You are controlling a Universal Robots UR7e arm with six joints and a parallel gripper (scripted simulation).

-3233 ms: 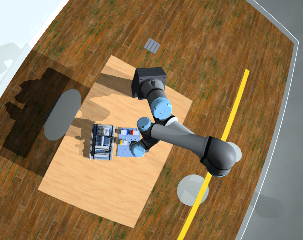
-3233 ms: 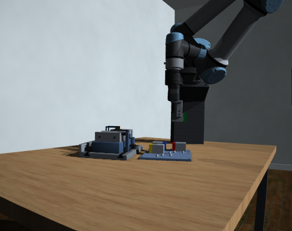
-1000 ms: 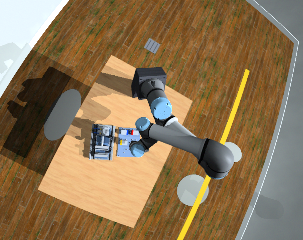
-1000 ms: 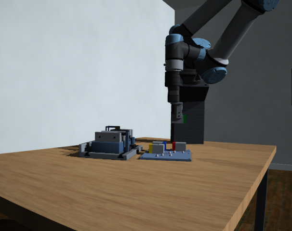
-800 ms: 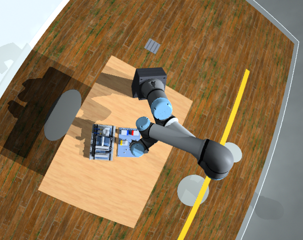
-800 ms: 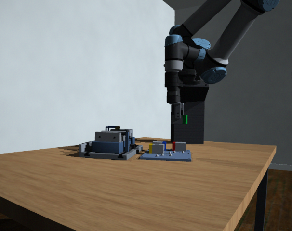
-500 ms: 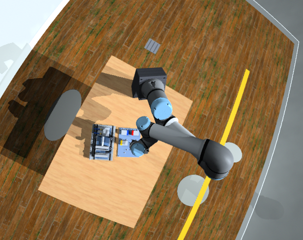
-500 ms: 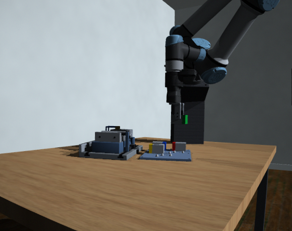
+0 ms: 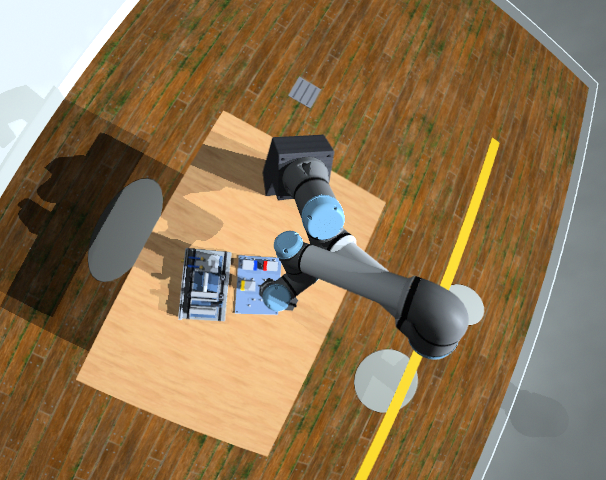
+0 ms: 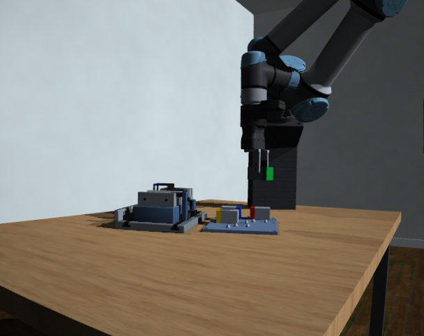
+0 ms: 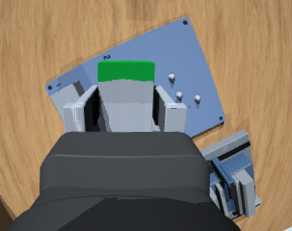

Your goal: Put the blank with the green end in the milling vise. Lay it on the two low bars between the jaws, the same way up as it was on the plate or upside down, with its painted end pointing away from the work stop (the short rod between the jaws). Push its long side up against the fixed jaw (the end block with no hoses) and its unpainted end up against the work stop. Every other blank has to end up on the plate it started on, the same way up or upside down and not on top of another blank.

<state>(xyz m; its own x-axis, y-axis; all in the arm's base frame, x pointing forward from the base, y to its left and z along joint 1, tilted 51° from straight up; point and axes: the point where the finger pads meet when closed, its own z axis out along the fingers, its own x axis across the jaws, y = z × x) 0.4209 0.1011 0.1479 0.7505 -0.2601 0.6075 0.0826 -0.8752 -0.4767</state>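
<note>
My hand is 2 cm above the green-ended blank. From my hand the other things lie so: red-ended blank (8 cm behind, 5 cm to the right, 14 cm below); blue plate (2 cm ahead, 4 cm to the right, 17 cm below); yellow-ended blank (5 cm ahead, 8 cm to the right, 14 cm below).
</note>
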